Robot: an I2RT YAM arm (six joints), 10 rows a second.
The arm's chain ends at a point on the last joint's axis. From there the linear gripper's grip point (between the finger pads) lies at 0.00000 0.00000 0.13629 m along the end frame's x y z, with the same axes.
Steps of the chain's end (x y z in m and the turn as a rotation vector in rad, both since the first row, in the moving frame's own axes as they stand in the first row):
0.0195, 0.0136, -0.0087, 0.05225, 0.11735, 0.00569
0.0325, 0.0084, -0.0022, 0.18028, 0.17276, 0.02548
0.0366, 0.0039, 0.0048, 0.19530, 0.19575, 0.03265
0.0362, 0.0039, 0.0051, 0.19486, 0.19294, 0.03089
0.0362, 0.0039, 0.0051, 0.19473, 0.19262, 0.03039
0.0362, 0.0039, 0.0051, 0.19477, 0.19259, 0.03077
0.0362, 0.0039, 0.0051, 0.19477, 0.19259, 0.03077
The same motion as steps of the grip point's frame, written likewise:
0.0355, 0.0065, -0.0098, 0.05225, 0.11735, 0.00569
0.0561, -0.0156, -0.0064, 0.18028, 0.17276, 0.02548
0.0634, -0.0219, -0.0004, 0.19530, 0.19575, 0.03265
0.0626, -0.0219, 0.0000, 0.19486, 0.19294, 0.03089
0.0625, -0.0219, 0.0000, 0.19473, 0.19262, 0.03039
0.0625, -0.0219, 0.0000, 0.19477, 0.19259, 0.03077
0.0625, -0.0219, 0.0000, 0.19477, 0.19259, 0.03077

